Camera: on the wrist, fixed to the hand. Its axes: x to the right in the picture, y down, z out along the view.
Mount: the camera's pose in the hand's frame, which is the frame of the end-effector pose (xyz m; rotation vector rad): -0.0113 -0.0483 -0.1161 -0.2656 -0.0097 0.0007
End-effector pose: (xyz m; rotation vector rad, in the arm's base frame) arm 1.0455 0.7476 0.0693 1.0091 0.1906 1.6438
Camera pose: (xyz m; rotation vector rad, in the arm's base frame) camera 0.9999 0.7978 -0.0372 0.8144 -0.0348 1.6151
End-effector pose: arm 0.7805 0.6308 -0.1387 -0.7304 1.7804 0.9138
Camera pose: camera 0.7671 0.5082 -0.1117 -0.8911 1.6682 1.1663
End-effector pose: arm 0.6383 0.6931 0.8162 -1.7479 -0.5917 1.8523
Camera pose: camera 0.7580 0.7187 0.8473 -1.9051 -0.8749 1.8518
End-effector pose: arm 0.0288 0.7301 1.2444 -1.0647 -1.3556 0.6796
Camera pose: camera 0.1311 0.6762 1.2951 -1.2731 -1.4823 0.5144
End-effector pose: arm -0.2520 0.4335 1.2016 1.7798 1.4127 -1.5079
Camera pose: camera -0.2369 0.5423 1.2639 1.6087 1.5275 -1.2591
